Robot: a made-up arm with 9 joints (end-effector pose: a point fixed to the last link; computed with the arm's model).
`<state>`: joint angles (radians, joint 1 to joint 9).
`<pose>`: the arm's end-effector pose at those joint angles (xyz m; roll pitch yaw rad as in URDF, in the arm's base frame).
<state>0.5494 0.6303 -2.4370 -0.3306 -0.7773 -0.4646 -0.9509 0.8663 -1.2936</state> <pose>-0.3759 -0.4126 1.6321 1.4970 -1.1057 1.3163</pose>
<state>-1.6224 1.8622 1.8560 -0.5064 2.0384 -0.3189 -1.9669 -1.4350 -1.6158</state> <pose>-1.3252 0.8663 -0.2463 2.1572 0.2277 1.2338</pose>
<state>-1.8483 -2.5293 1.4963 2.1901 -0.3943 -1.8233 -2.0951 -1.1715 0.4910</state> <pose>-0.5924 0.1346 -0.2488 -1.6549 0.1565 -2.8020</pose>
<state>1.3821 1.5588 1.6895 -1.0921 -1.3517 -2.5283 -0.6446 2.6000 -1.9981</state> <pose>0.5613 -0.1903 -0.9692 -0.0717 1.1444 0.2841</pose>
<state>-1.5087 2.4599 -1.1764 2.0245 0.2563 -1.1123 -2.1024 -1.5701 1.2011</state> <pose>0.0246 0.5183 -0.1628 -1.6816 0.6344 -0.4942</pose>
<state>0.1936 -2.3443 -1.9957 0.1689 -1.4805 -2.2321 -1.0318 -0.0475 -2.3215</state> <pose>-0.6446 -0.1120 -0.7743 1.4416 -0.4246 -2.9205</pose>
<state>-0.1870 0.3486 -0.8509 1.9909 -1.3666 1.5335 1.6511 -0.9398 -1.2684</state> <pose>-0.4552 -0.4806 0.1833 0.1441 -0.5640 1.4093</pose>
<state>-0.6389 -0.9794 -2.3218 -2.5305 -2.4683 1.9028 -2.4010 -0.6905 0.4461</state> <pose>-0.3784 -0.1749 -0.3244 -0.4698 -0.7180 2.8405</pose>
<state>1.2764 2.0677 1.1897 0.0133 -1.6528 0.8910 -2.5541 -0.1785 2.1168</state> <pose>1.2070 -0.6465 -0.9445 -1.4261 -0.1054 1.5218</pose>
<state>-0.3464 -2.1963 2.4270 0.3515 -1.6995 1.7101 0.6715 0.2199 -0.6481</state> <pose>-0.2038 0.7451 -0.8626 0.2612 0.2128 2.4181</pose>
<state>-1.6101 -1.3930 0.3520 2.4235 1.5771 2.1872 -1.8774 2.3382 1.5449</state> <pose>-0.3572 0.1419 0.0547 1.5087 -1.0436 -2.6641</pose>
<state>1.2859 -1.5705 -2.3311 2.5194 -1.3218 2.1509 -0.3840 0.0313 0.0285</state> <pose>0.1625 -1.0250 0.2955 -0.1224 -1.0707 -0.9987</pose>
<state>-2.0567 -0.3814 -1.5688 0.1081 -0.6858 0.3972 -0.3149 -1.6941 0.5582</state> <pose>0.7240 0.6307 1.0760 -1.0741 -0.2908 0.9561</pose>
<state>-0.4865 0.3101 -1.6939 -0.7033 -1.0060 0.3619 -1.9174 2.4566 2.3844</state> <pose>-0.4857 0.2192 1.1404 0.5193 -1.2148 -2.2806</pose>
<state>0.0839 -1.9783 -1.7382 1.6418 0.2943 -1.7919 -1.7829 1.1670 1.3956</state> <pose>-0.6690 0.0339 0.3905 -0.6535 1.1520 2.8865</pose>
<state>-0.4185 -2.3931 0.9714 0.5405 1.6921 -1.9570 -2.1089 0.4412 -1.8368</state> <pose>-0.3825 -0.0919 -0.9947 0.7858 0.1476 2.6293</pose>
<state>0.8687 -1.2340 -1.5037 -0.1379 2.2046 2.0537 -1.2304 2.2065 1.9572</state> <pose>-0.8230 0.2876 0.2747 0.2660 -0.0729 -2.5126</pose>
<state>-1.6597 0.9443 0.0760 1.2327 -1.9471 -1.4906 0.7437 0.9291 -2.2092</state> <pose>-1.1781 0.2983 0.3878 -0.8192 -0.4547 2.7363</pose>
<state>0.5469 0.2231 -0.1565 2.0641 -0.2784 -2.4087 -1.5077 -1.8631 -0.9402</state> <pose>0.5835 -0.7734 0.2253 -0.1399 -1.0191 -0.9456</pose>
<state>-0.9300 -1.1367 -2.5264 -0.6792 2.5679 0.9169 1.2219 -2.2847 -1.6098</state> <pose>0.5694 0.3152 0.0735 0.0649 0.2320 -2.9957</pose>
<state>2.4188 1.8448 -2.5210 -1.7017 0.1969 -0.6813 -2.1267 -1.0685 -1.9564</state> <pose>1.0131 0.9001 0.9559 -2.8251 0.3906 0.8262</pose>
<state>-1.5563 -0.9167 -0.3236 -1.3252 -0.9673 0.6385 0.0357 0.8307 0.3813</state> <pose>0.3385 1.2832 0.5574 -1.9988 -1.0701 0.7439</pose>
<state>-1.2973 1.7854 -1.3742 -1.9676 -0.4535 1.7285 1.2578 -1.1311 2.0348</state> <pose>-0.8554 0.8832 0.5077 -0.1722 -0.5395 1.6055</pose>
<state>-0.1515 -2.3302 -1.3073 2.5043 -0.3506 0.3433 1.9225 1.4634 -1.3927</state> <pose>-0.4986 -0.2395 0.5273 1.2125 -0.2010 -1.6481</pose>
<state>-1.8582 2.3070 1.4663 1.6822 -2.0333 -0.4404 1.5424 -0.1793 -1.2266</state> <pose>-0.8538 0.3790 0.5138 1.9382 -0.9526 -2.4908</pose>
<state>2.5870 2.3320 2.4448 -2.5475 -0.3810 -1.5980 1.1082 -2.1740 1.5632</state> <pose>-0.2233 0.2650 0.4343 2.6285 0.2265 1.2847</pose>
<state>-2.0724 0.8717 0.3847 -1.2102 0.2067 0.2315 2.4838 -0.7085 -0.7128</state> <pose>-0.4872 1.2985 0.0711 -2.1903 0.8257 0.4048</pose>
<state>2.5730 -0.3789 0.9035 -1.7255 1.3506 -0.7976 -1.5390 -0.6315 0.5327</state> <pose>0.8823 0.0607 1.0227 -0.3328 -1.0247 2.3373</pose>
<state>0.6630 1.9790 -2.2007 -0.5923 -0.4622 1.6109 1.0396 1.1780 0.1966</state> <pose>0.5464 -1.2760 0.2090 0.4630 0.9357 0.2278</pose>
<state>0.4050 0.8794 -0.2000 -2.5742 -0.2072 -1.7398 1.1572 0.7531 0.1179</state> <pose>-0.9629 -0.5622 -0.0448 0.5354 -1.0843 1.2714</pose>
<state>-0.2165 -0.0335 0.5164 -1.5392 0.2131 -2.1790 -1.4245 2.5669 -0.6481</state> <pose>-0.9837 -0.9226 0.9331 1.9136 0.0652 -1.7560</pose>
